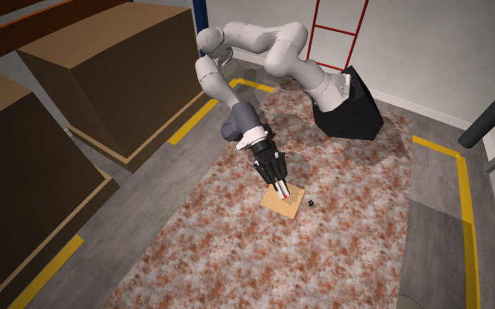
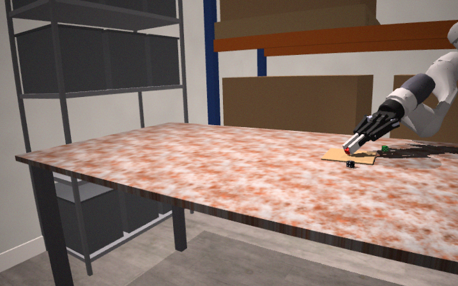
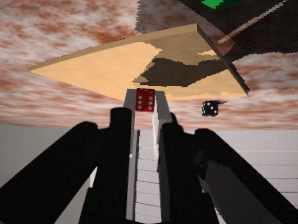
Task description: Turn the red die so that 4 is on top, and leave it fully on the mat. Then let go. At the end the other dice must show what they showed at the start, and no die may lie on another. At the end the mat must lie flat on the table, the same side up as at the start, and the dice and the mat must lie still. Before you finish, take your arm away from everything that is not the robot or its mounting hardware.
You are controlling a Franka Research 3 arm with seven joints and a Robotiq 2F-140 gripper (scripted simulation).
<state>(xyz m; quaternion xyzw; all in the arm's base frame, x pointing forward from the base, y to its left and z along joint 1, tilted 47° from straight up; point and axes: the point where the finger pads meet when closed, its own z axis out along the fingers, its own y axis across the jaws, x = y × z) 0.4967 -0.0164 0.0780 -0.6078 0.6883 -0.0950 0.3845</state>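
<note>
The tan mat is 3 cm below my hand, 2 cm to the left of it and 1 cm ahead of it. Round my hand: red die (2 cm to the left, 2 cm below, 1 cm ahead); then green die (9 cm to the right, 8 cm behind, 3 cm below); then black die (12 cm to the left, 3 cm below, 1 cm behind).
</note>
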